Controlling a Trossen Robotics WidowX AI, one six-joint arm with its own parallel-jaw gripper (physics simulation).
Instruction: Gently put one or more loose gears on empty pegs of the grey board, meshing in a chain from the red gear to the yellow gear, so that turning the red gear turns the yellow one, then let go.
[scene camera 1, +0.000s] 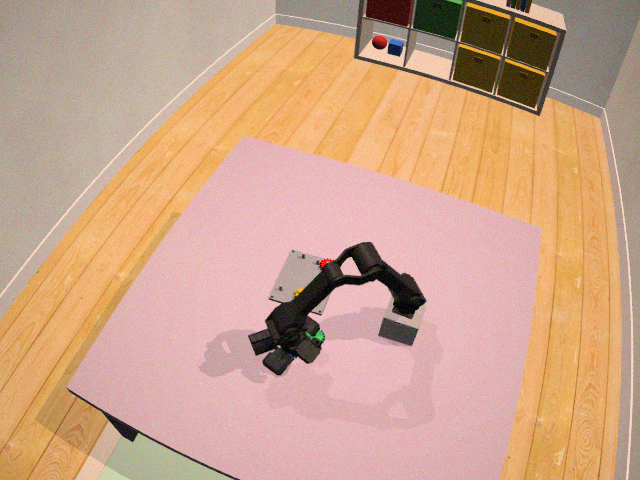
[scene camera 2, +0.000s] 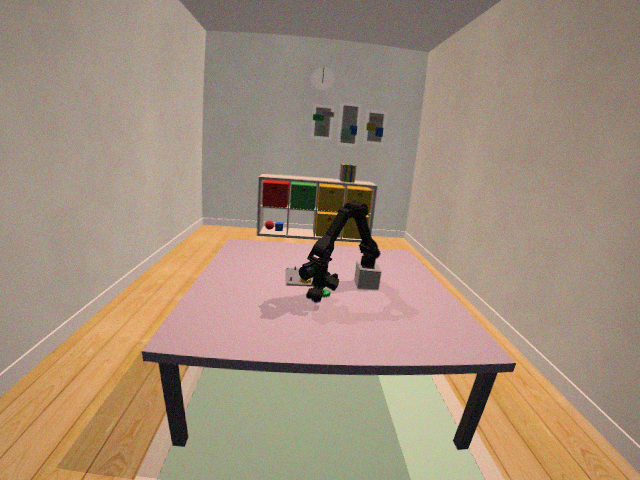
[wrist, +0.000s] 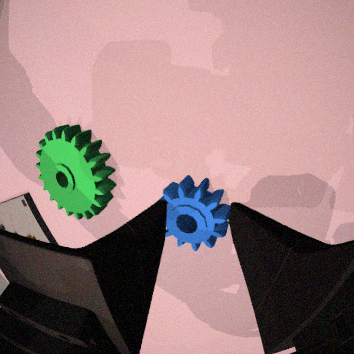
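Note:
My gripper is shut on the blue gear, with a fingertip against each side of it, low over the table. The green gear lies loose on the table beside the gripper, to the left in the wrist view. The grey board lies beyond the gripper in scene camera 1. The red gear is at its far right side, partly behind the arm. The yellow gear is nearer, partly hidden. Bare pegs show near the board's far edge and left corner.
The arm's grey base block stands to the right of the board on the pink table. The forearm passes over the board's right part and hides some of it. A shelf unit stands against the far wall.

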